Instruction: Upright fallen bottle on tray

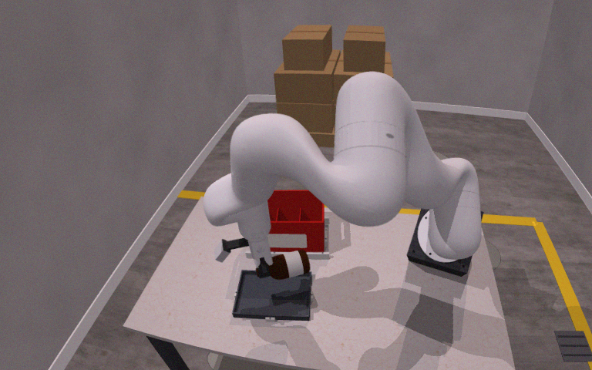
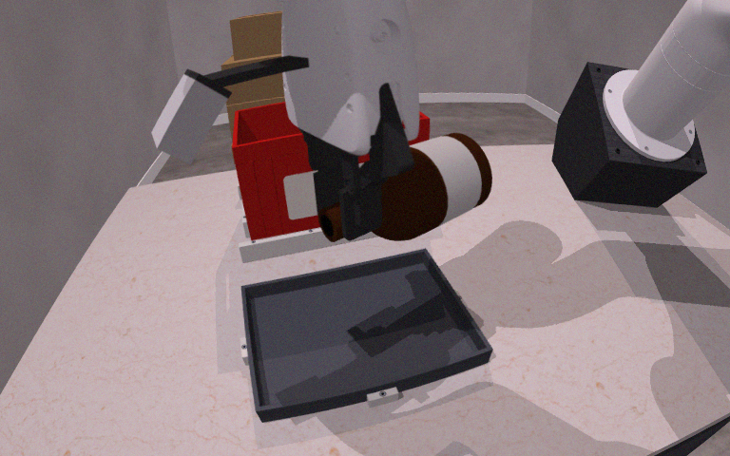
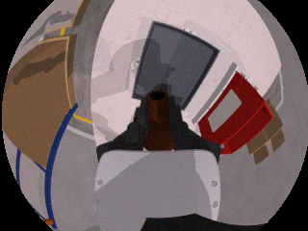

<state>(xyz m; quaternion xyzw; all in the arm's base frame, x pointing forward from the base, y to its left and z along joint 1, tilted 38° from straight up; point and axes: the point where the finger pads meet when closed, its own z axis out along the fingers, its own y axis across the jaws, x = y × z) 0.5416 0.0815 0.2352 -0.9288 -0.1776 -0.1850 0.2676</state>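
Now: the brown bottle 50 mm behind my hand, 20 mm to the right of it and 20 mm below it. From my hand the other things lie so: tray: 50 mm to the right, 190 mm below; red crate: 330 mm to the right, 120 mm below.
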